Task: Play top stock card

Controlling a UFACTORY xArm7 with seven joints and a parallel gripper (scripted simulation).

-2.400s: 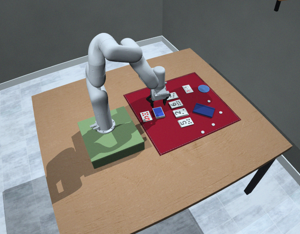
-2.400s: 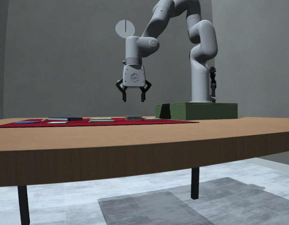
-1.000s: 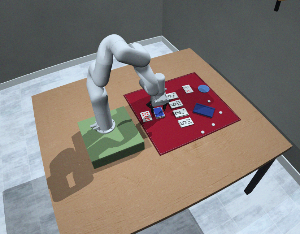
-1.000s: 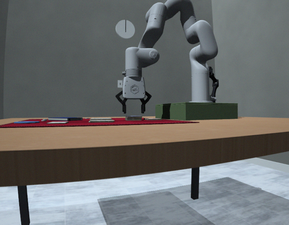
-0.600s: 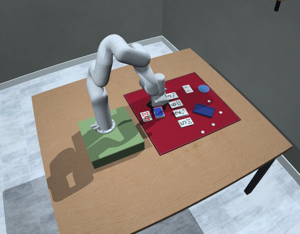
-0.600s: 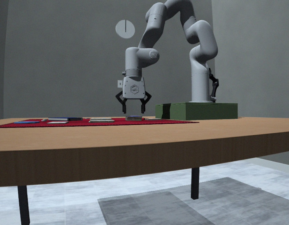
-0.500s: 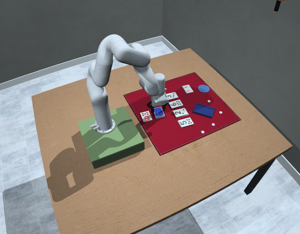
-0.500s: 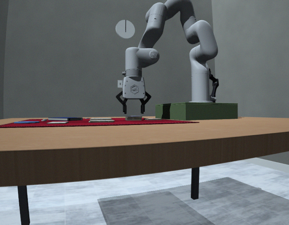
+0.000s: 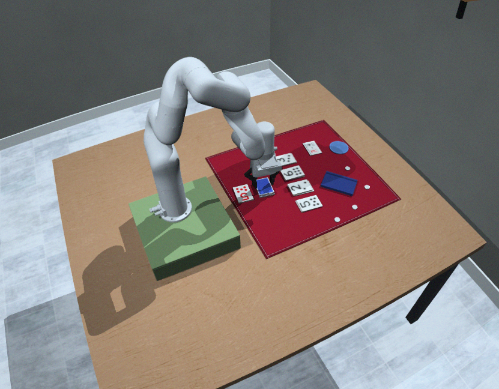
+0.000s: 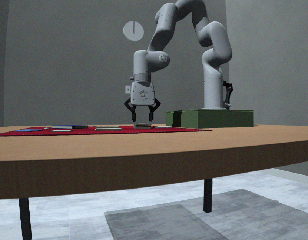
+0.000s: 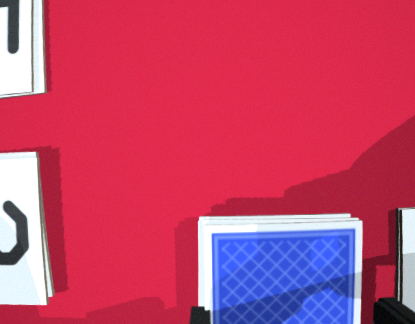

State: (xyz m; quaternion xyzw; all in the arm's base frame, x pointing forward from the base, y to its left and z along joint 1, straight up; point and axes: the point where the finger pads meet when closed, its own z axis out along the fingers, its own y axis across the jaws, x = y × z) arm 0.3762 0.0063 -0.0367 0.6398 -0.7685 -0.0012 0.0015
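My gripper is now 30 mm above the card. Round my hand: red mat (170 mm ahead, 10 mm to the right, 60 mm below).
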